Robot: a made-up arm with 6 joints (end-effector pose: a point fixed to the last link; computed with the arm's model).
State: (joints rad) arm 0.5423 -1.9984 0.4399 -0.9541 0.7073 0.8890
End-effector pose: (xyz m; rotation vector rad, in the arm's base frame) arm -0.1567 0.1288 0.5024 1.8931 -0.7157 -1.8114
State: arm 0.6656 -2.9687 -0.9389 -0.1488 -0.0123 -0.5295
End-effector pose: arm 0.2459 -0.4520 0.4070 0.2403 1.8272 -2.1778
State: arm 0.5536 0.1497 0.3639 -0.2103 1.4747 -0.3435
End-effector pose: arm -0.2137 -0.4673 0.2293 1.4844 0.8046 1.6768
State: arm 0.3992 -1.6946 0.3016 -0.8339 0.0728 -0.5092
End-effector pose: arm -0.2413 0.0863 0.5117 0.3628 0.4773 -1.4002
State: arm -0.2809 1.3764 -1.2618 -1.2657 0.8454 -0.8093
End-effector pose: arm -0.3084 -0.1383 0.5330 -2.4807 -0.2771 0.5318
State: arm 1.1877 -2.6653 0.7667 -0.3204 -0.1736 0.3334
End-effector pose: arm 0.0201 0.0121 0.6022 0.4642 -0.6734 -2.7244
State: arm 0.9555 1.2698 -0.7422 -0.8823 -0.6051 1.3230
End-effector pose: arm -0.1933 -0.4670 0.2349 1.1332 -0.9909 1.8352
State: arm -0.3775 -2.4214 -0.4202 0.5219 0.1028 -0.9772
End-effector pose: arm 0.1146 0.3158 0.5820 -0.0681 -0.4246 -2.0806
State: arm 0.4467 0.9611 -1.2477 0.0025 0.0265 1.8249
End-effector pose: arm -0.4381 -0.2000 0.4998 1.8180 0.4434 1.1508
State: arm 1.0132 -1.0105 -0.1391 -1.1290 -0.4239 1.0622
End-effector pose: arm -0.2403 -0.2554 0.4484 1.2673 -0.2225 -0.7447
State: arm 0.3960 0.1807 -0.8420 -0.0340 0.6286 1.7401
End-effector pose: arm -0.2877 -0.0913 0.6351 2.2936 0.5623 -0.1051
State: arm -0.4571 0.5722 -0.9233 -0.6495 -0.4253 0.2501
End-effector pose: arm -0.3156 0.1500 0.5262 -0.9258 -0.2079 0.9984
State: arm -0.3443 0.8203 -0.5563 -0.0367 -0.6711 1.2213
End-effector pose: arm -0.2112 -0.0202 0.6723 1.1496 0.0291 1.1347
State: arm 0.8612 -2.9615 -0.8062 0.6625 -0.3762 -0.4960
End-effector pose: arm 0.2339 -0.4922 0.4442 -0.1822 1.0161 -2.7084
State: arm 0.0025 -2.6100 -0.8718 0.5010 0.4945 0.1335
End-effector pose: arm 0.2720 -0.0883 0.6658 0.8054 -0.8647 -2.0429
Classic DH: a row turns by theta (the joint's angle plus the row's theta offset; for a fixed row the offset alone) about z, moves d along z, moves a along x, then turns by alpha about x. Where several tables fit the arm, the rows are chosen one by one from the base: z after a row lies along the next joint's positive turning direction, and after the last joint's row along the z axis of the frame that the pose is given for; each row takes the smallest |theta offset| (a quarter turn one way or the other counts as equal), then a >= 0, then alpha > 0; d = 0 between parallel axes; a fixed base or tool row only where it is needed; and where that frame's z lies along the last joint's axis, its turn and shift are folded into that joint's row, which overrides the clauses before.
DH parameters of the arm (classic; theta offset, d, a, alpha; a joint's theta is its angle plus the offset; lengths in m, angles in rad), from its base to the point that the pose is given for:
base (fixed): -1.5708 0.1796 0.0363 -1.5708
joint 1: 0 -0.0188 0.019 1.5708
joint 2: 0 0.0136 -0.0523 -1.5708
joint 3: -0.7971 0 0.4359 0
joint 4: 0.164 -0.2757 -0.0012 1.2492
joint 5: 0 0.1049 0.0026 -1.2492
joint 6: 1.5327 0.0109 0.0126 1.5031
tool (fixed): 1.7767 -0.0039 0 0

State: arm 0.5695 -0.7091 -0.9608 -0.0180 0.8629 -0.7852
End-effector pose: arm -0.0497 -0.0186 0.7047 0.3895 0.9993 0.1217
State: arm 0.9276 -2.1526 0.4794 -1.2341 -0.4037 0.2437
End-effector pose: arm -0.1217 0.0259 0.5402 0.3855 0.4803 -1.9015
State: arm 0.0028 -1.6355 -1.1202 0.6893 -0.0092 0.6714
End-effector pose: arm 0.2805 0.1563 0.6403 0.7864 -0.9391 -1.2250
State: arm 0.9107 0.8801 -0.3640 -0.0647 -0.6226 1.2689
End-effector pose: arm -0.1376 -0.5306 0.2893 2.4706 -0.6248 1.1740
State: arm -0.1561 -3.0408 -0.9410 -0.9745 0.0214 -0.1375
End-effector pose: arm 0.2293 -0.1441 0.5726 0.1695 1.3883 -2.5623
